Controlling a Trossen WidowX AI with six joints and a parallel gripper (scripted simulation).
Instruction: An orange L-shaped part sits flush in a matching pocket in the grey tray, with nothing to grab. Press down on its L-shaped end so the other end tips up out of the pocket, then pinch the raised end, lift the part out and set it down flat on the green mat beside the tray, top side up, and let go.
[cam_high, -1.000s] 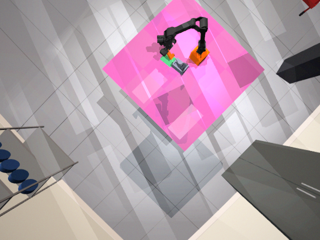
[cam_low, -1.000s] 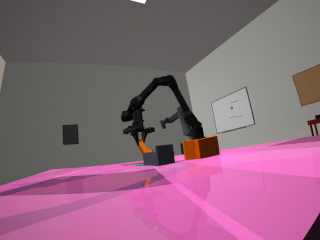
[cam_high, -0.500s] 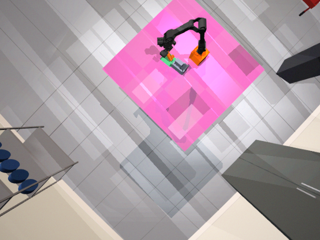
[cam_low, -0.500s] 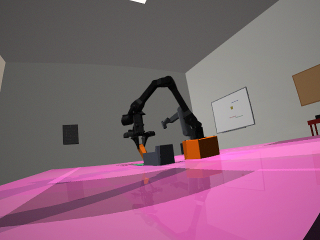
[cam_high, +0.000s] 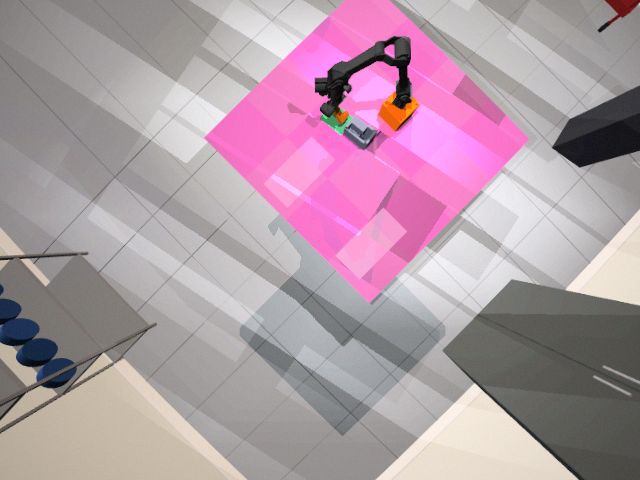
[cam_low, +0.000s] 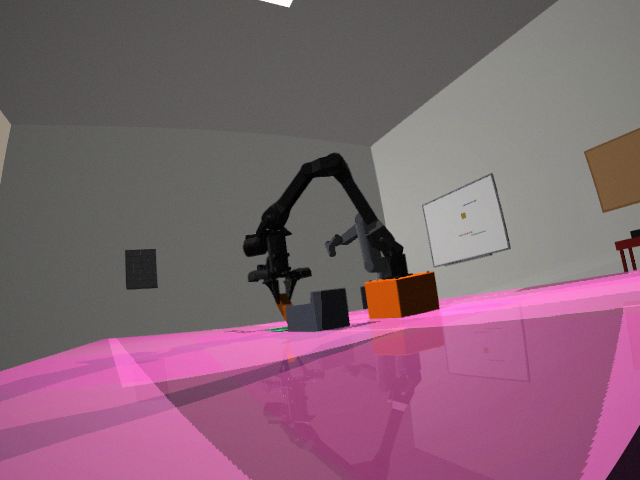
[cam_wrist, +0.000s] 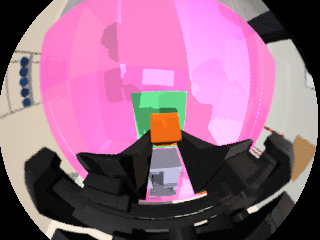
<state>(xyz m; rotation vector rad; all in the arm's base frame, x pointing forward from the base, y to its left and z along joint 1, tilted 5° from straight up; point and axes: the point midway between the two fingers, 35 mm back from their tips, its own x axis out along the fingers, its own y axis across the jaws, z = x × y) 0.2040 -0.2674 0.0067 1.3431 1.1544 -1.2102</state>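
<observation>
The orange L-shaped part lies 1 cm behind my gripper tip, 3 cm to the left of it and 3 cm below it. Also, from my gripper tip: green mat 2 cm to the left, 9 cm below.
</observation>
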